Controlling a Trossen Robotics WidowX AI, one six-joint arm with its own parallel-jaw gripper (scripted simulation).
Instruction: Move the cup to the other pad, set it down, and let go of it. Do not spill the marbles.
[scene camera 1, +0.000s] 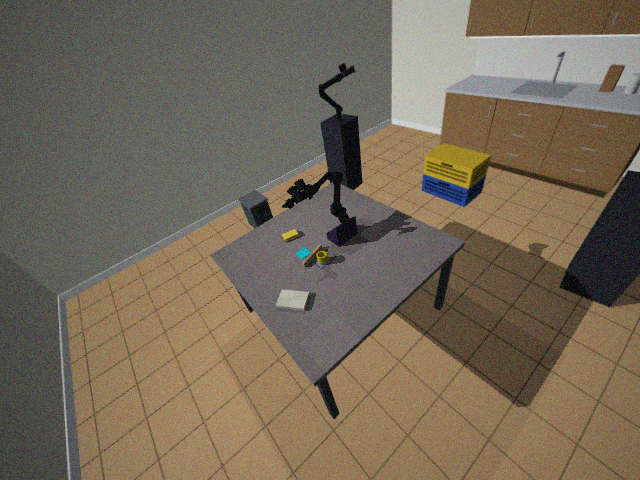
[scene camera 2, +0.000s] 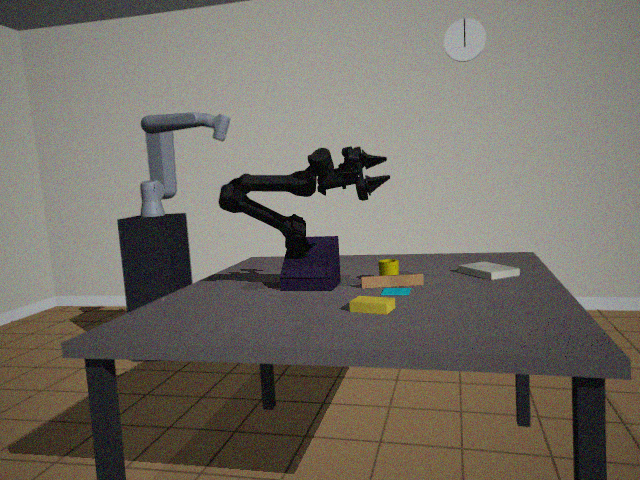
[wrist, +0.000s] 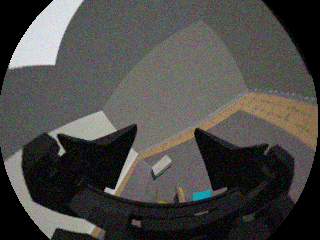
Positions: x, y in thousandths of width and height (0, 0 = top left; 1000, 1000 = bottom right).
Labels:
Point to a yellow block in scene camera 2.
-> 568, 634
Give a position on a white flat box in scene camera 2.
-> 762, 564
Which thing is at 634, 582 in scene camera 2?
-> A tan wooden bar.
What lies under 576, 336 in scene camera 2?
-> The gripper.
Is the gripper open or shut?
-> Open.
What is the gripper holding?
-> Nothing.

